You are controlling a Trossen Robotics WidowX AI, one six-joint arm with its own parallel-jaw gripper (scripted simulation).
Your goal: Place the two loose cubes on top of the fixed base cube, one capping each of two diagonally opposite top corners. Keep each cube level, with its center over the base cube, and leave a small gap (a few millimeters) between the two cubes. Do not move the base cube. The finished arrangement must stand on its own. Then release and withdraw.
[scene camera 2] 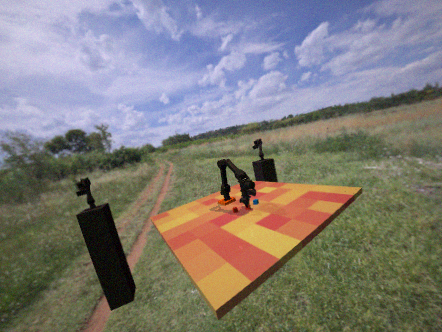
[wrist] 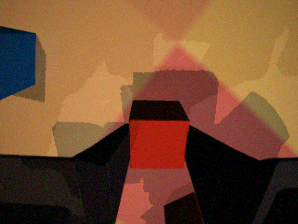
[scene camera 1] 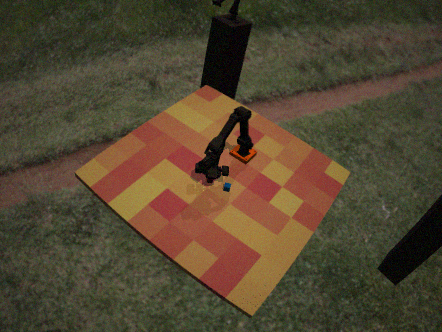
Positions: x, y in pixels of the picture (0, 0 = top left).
Scene:
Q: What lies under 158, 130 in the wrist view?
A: A red cube.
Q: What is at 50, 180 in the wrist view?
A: The gripper.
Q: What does the gripper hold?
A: A red cube.

